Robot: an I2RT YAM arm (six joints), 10 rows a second.
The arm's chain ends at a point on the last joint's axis. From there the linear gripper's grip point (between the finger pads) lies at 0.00 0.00 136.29 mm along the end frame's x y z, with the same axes.
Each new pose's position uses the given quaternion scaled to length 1; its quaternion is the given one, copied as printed.
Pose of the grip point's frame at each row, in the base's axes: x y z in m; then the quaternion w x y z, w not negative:
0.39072 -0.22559 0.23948 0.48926 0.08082 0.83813 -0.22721
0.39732 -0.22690 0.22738 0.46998 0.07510 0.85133 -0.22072
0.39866 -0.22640 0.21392 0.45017 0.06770 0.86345 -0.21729
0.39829 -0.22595 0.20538 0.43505 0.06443 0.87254 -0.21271
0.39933 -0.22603 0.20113 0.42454 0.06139 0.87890 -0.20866
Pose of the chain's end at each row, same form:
0.28395 -0.16290 0.29645 0.48926 0.08082 0.83813 -0.22721
0.29278 -0.16606 0.29018 0.46998 0.07510 0.85133 -0.22072
0.29672 -0.16695 0.28210 0.45017 0.06770 0.86345 -0.21729
0.29855 -0.16772 0.27775 0.43505 0.06443 0.87254 -0.21271
0.30112 -0.16894 0.27642 0.42454 0.06139 0.87890 -0.20866

